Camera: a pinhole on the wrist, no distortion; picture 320 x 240 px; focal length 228.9 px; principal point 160.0 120.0 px. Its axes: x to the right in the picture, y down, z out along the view. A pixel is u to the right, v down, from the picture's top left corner.
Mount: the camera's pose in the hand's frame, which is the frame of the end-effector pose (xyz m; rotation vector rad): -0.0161 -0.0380 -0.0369 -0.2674 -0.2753 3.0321
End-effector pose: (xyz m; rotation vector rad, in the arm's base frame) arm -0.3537 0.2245 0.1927 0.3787 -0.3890 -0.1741
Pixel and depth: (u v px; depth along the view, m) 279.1 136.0 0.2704
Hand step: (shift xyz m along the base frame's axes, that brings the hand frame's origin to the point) -0.2739 -0.0973 0.0663
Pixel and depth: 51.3 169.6 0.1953
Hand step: -0.0419 -0.1725 0.1013
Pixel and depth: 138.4 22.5 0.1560
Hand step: -0.0748 -0.0369 0.1016
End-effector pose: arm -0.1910 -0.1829 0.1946 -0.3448 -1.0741 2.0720
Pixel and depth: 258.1 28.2 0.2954
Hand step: -0.0307 -0.2956 0.1019
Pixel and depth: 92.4 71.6 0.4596
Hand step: -0.2521 -0.2183 0.3050
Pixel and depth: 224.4 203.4 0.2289
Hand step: 0.0764 -0.1306 0.2037
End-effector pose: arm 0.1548 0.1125 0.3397 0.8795 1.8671 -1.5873
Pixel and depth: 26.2 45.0 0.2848
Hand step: -0.0795 -0.2669 -0.1167
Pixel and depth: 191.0 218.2 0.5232
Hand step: -0.1394 -0.4704 0.2946
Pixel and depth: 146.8 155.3 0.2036
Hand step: -0.0541 -0.1703 0.0734
